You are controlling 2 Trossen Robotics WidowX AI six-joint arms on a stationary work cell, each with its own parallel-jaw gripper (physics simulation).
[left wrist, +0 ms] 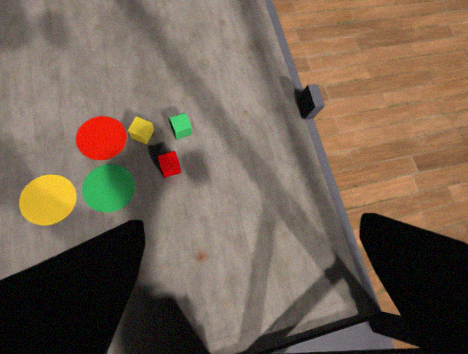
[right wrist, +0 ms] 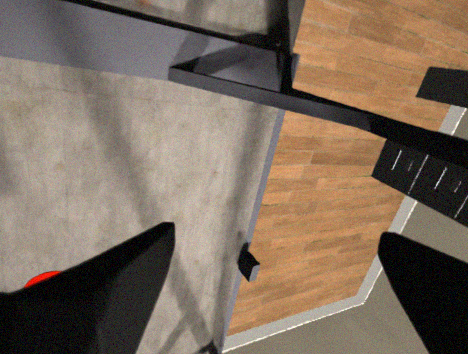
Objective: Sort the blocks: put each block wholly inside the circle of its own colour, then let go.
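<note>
In the left wrist view, a yellow block [left wrist: 141, 130] lies just right of the red circle [left wrist: 101, 138], outside it. A green block [left wrist: 181, 126] lies further right. A red block [left wrist: 169, 164] lies below them, right of the green circle [left wrist: 108, 188]. The yellow circle [left wrist: 48, 200] is at the far left. All three circles show bare. My left gripper [left wrist: 252, 228] is open and empty, high above the table, with the blocks ahead and left of it. My right gripper [right wrist: 275, 237] is open and empty, above the table's edge; part of the red circle [right wrist: 44, 278] shows behind its left finger.
The grey table [left wrist: 215, 210] [right wrist: 200, 145] ends at a raised edge, with wooden floor [left wrist: 390, 125] [right wrist: 310, 225] beyond. A small dark bracket [left wrist: 311, 101] [right wrist: 248, 262] sits on that edge. A dark frame bar [right wrist: 330, 110] crosses the upper right wrist view.
</note>
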